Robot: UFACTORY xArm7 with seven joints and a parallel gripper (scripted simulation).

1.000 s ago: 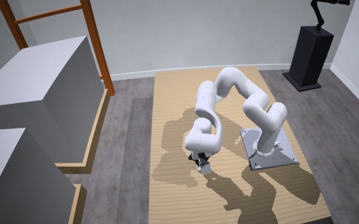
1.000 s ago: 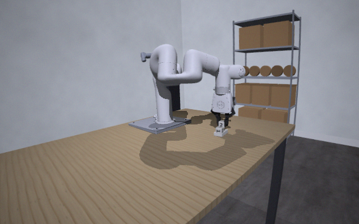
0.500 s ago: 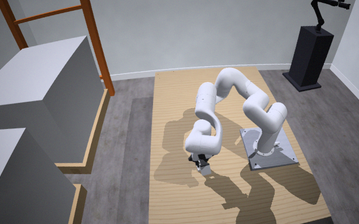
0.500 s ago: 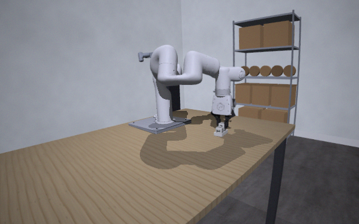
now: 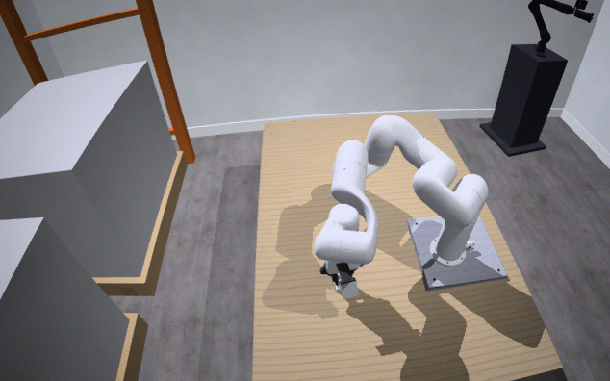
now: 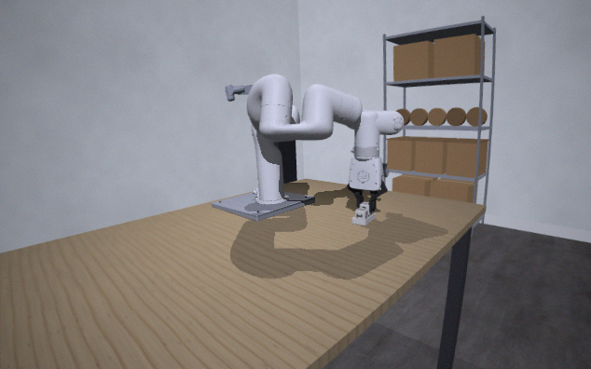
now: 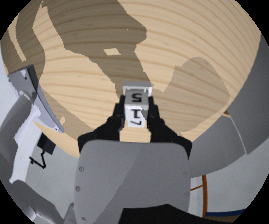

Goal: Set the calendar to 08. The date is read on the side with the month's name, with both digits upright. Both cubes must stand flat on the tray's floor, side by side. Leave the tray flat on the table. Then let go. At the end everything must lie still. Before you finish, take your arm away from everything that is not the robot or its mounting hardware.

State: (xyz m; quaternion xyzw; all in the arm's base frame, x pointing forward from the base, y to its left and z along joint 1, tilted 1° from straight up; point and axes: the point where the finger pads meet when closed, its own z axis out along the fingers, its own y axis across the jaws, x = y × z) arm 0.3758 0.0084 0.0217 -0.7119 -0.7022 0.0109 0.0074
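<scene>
Now: the white digit cube 10 mm below my hand. Round my hand: white tray (20 mm to the right, 40 mm below).
</scene>
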